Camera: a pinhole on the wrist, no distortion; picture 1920 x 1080 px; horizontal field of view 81.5 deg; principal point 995.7 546.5 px. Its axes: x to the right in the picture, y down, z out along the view. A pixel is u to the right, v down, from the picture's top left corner.
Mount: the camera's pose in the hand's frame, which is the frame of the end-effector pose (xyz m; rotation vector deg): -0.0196 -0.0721 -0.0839 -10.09 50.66 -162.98
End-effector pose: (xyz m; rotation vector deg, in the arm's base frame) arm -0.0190 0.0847 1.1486 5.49 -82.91 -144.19
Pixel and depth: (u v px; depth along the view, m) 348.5 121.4 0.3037
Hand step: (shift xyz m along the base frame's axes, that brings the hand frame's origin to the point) -0.2399 0.1951 0.0258
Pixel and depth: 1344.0 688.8 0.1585
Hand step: 0.0014 0.1306 -0.1425
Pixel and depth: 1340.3 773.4 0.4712
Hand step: -0.0447 0.4455 -0.2498
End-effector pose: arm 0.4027 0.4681 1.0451 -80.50 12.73 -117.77
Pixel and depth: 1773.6 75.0 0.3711
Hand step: 0.2638 0.3576 0.0468
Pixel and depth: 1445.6 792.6 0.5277
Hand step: 0.0920 0.5286 0.2535
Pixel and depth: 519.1 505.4 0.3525
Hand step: 0.0448 0.1148 0.3335
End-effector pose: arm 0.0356 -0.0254 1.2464 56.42 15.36 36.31
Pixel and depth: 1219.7 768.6 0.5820
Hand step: 0.3300 -0.4479 -0.2497
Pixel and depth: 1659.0 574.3 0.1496
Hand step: 0.0203 -0.1480 -0.1291
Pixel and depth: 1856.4 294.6 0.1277
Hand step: -0.0060 -0.1445 -0.0986
